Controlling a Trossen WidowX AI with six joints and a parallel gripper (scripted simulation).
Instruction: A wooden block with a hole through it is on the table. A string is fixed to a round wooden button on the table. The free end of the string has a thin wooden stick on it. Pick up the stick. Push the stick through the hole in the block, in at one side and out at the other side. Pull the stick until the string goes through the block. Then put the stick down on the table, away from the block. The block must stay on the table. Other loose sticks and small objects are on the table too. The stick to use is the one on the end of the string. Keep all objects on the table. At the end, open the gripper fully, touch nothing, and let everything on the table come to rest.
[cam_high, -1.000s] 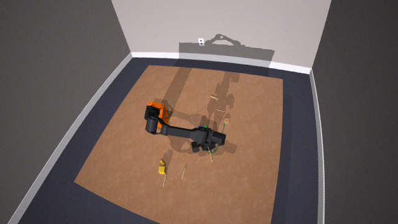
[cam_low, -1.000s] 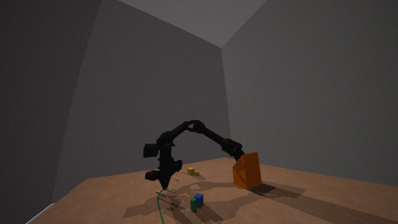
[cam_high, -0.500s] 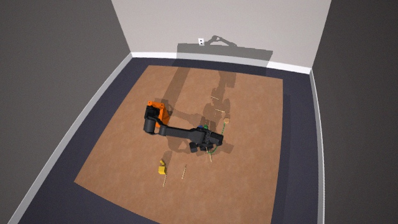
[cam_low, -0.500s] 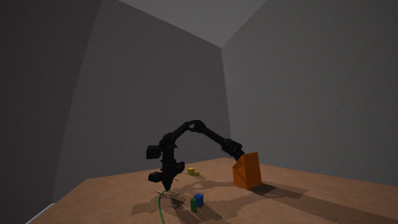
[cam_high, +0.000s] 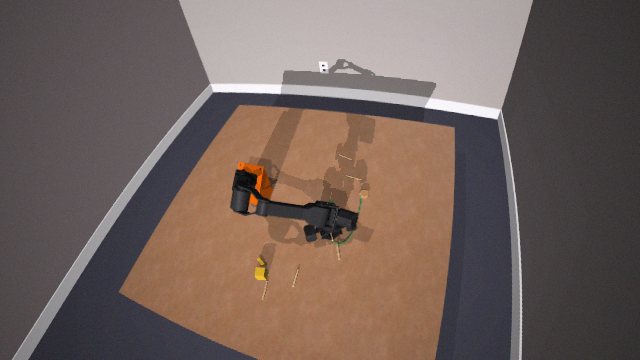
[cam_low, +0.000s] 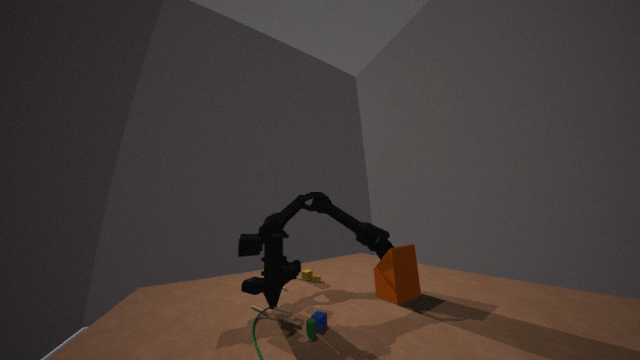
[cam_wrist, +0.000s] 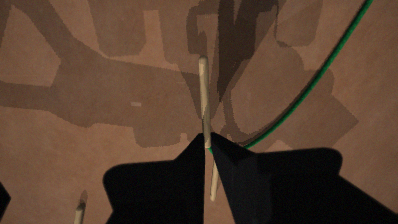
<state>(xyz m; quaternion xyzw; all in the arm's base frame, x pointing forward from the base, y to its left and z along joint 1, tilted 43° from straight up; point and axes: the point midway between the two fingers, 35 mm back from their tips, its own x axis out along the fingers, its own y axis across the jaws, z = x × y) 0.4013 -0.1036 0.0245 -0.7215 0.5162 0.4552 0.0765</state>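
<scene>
Now: gripper tip 130 mm to the right of the blue block and 90 mm past it. From my gripper tip the other things lie so: round wooden button (250 mm to the left, 50 mm ahead, 10 mm below); then green cylinder (150 mm to the left, 60 mm behind); then thin stick (10 mm to the left, 10 mm behind).
</scene>
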